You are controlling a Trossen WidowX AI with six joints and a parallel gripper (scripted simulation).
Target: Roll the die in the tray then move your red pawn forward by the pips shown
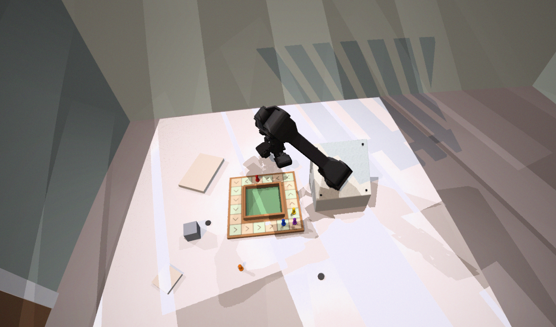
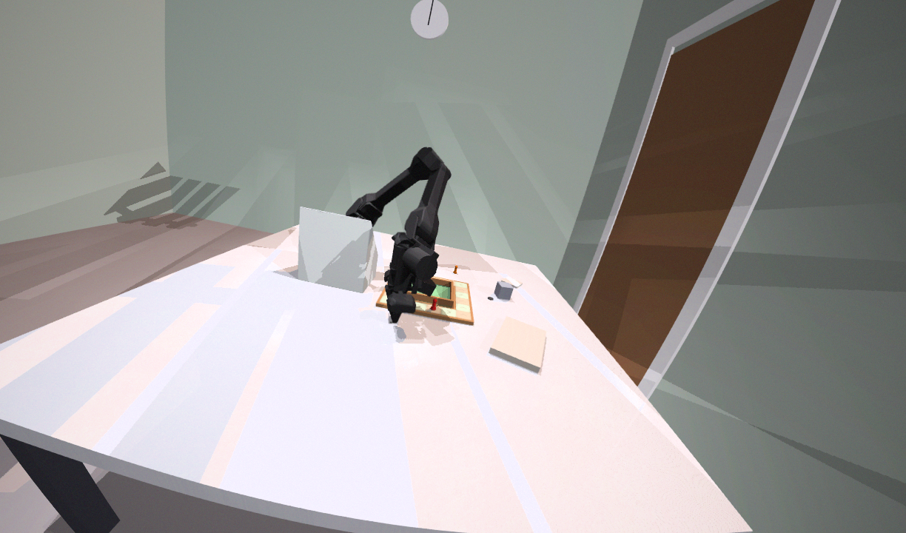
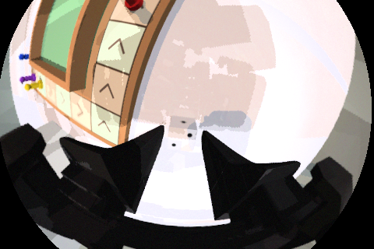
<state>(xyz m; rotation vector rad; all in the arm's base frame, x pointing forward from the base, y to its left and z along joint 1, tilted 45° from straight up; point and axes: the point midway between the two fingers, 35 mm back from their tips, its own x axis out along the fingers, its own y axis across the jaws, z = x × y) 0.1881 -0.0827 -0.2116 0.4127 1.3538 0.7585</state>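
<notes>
The red pawn is 100 mm ahead of my gripper tip, 90 mm to the left of it and 20 mm above it. Round my gripper tip: green tray 80 mm ahead, 200 mm to the left; white die right at my gripper tip; yellow pawn 30 mm behind, 270 mm to the left, 20 mm above.
</notes>
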